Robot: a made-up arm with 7 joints.
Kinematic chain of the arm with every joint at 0, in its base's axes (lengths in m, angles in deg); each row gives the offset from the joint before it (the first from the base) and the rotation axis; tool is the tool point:
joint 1: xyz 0 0.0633 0 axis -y
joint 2: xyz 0 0.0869 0 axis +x
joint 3: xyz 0 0 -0.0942 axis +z
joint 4: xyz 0 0 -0.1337 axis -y
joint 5: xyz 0 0 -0.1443 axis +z
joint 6: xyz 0 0 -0.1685 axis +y
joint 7: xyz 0 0 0 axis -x
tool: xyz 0 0 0
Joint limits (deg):
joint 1: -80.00..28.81
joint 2: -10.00..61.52
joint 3: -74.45..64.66
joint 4: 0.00..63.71
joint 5: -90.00..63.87
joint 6: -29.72..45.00
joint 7: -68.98..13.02
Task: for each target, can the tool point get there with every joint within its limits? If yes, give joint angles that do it. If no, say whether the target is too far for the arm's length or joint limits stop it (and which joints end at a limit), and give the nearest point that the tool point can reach.
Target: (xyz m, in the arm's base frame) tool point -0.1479 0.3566 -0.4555
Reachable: yes | joints -37.61 23.79 2.46 30.97 8.58 31.44 -7.75
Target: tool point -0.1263 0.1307 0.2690
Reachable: no: joint limits stop it (at a limit: joint 1, joint 3, joint 4) | nearest point -0.4218 0.0393 -0.1507 | short by 0.521 m
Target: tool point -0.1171 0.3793 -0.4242
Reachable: yes | joints -45.27 40.25 -18.16 47.45 32.99 6.08 -46.72
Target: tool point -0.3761 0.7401 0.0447
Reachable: no: too far | nearest point -0.2789 0.6108 -0.0492 | short by 0.187 m
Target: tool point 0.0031 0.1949 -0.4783
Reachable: yes | joints -32.10 8.94 -4.12 55.40 -66.53 38.08 -34.58
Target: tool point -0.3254 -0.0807 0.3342
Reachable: no: joint limits stop it (at a limit: joint 1, joint 2, joint 3) | nearest point -0.3867 -0.1390 -0.1289 | short by 0.471 m
